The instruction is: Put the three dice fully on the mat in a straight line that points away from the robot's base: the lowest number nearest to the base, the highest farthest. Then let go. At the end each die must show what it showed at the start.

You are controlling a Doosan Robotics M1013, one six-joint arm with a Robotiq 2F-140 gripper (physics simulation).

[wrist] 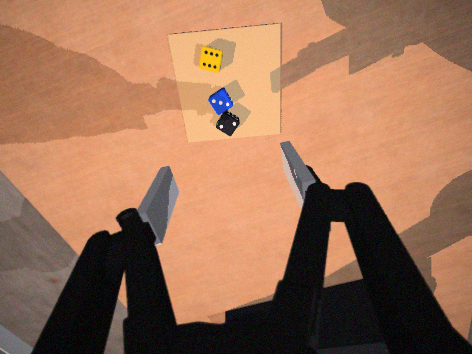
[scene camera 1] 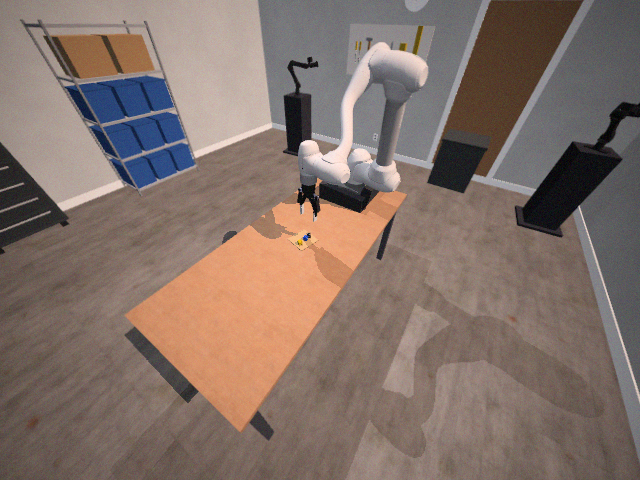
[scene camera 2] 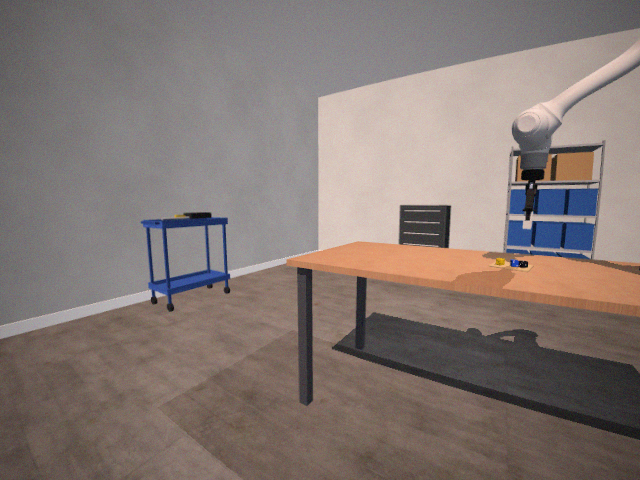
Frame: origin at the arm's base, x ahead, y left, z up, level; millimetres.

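Seen in the pictures: gripper, fingertip midpoint: (wrist: 227, 168) (scene camera 1: 308, 217) (scene camera 2: 527, 228); arm's base, origin of the base link: (scene camera 1: 353, 185).
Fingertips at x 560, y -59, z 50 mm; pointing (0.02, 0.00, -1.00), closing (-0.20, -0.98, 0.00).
Observation:
Offsets run from my fingertips to a thing's top centre. Level surfaces: height alone.
The pale mat {dx +40, dy -20, dz -158 mm} (scene camera 1: 295, 239) (scene camera 2: 529, 268) (wrist: 260, 55) lies on the table with all three dice on it. The black die {dx +1, dy +0, dz -133 mm} (scene camera 1: 309, 235) (scene camera 2: 523, 264) (wrist: 228, 124) shows two and is nearest the base. The blue die {dx +32, dy -4, dz -133 mm} (scene camera 1: 305, 238) (scene camera 2: 514, 263) (wrist: 220, 101) shows three and sits close against the black one, or touches it. The yellow die {dx +82, dy -14, dz -133 mm} (scene camera 1: 299, 242) (scene camera 2: 499, 261) (wrist: 211, 59) shows six and is farthest, with a gap to the blue one. In the wrist view the three run roughly in a row. My gripper (scene camera 1: 308, 214) (scene camera 2: 526, 225) (wrist: 227, 168) is open and empty, above the table on the base side of the mat.
The wooden table {dz -163 mm} (scene camera 1: 227, 310) (scene camera 2: 403, 260) (wrist: 225, 265) carries the robot's dark base block (scene camera 1: 343, 196) at its far end in scene camera 1. A blue cart (scene camera 2: 166, 258), a dark drawer cabinet (scene camera 2: 424, 225) and a shelf rack (scene camera 2: 601, 196) stand away from the table.

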